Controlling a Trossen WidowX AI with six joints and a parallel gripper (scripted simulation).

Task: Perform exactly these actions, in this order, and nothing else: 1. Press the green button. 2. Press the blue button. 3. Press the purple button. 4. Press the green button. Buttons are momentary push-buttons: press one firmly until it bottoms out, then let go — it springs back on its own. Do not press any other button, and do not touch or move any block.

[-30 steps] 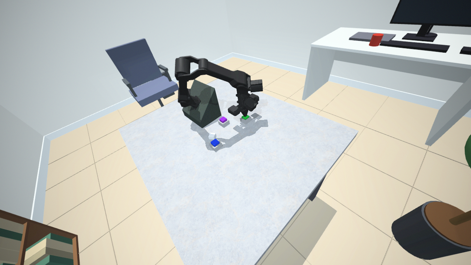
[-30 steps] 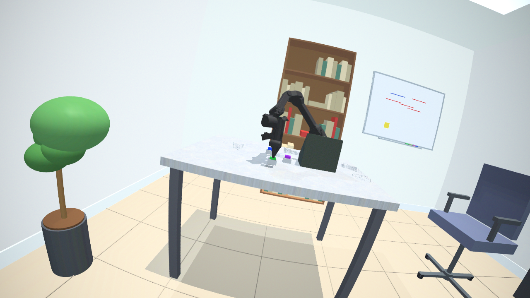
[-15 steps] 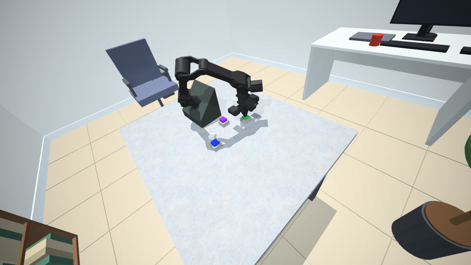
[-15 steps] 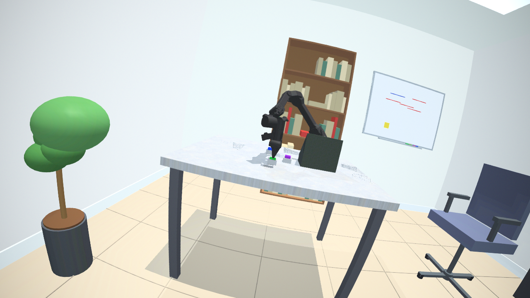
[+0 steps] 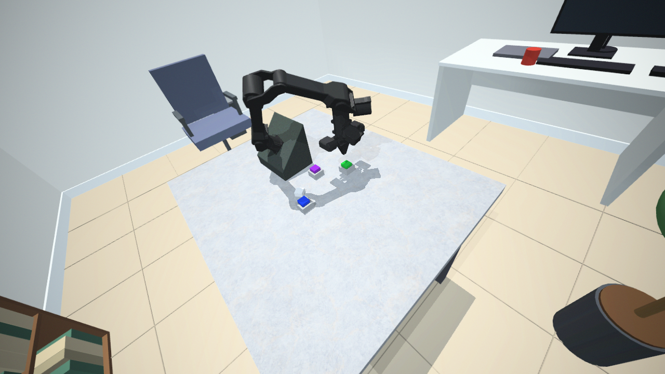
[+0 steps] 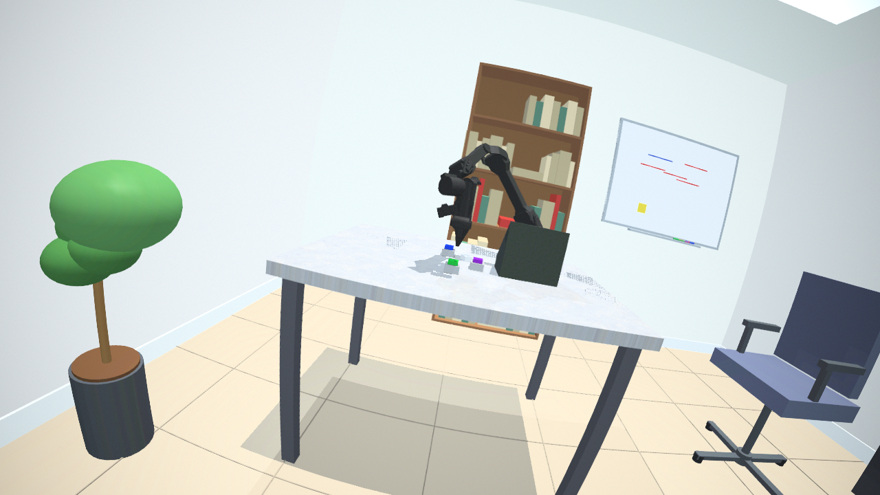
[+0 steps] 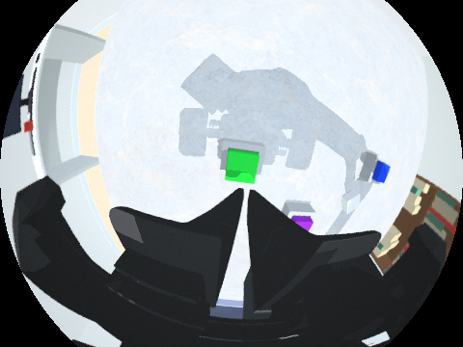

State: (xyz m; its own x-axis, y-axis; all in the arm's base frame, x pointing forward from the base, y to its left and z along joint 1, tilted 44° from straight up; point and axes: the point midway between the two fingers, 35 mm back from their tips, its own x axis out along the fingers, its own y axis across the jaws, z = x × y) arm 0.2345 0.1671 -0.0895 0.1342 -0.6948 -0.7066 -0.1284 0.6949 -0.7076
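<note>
The green button lies 50 mm below my gripper tip. From my gripper tip the other things lie so: purple button: 70 mm behind, 110 mm to the right, 50 mm below; then blue button: 60 mm ahead, 240 mm to the right, 50 mm below.
</note>
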